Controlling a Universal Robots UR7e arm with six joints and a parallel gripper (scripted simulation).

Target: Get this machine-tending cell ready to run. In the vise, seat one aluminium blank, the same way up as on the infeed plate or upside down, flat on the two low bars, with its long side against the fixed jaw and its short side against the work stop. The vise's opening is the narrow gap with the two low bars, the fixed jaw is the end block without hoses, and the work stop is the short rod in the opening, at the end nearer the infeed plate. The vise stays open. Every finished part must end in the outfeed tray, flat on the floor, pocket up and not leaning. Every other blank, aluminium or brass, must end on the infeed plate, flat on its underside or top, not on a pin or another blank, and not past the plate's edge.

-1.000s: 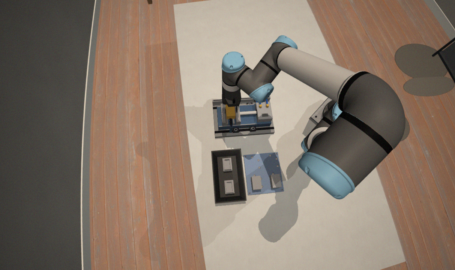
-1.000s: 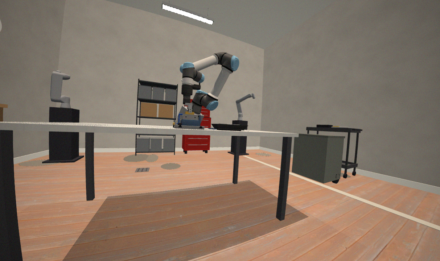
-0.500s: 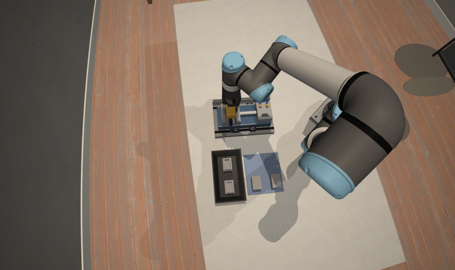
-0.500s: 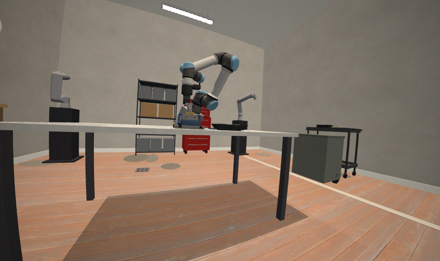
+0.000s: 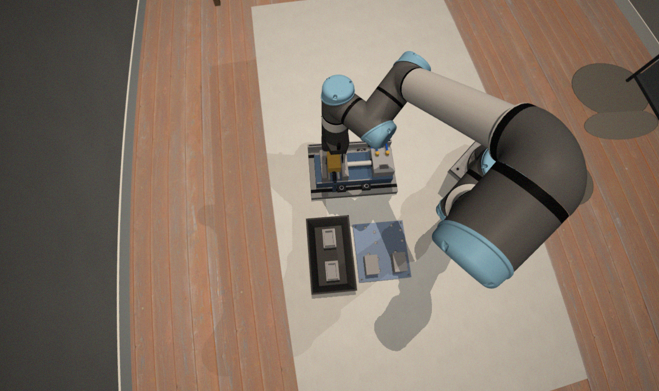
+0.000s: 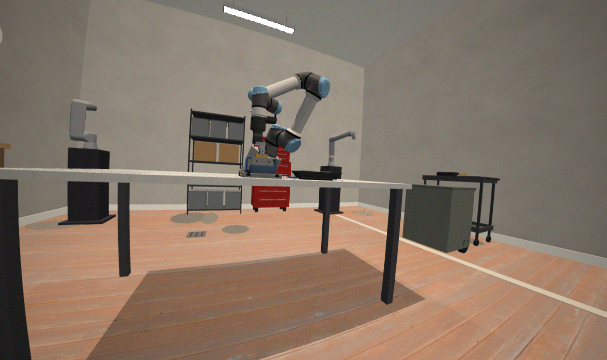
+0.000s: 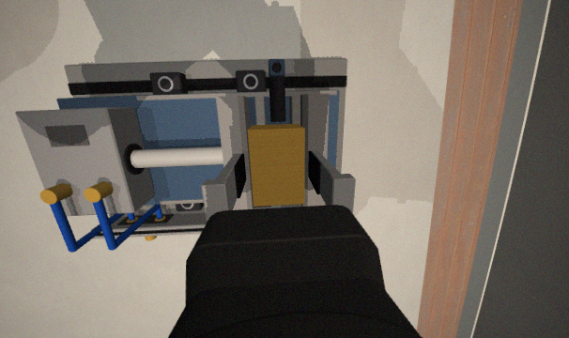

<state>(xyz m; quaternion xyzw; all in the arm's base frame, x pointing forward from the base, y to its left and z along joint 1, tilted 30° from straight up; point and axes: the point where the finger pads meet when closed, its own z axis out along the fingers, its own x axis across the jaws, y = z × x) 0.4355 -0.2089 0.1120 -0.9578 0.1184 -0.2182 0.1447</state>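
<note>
My gripper is now 30 mm above the brass blank. From my hand the other things lie so: black work stop rod: 10 mm ahead, 50 mm to the left, 30 mm below; moving jaw: 30 mm behind, 10 mm to the left, 50 mm below; fixed jaw: 30 mm ahead, 50 mm below.
</note>
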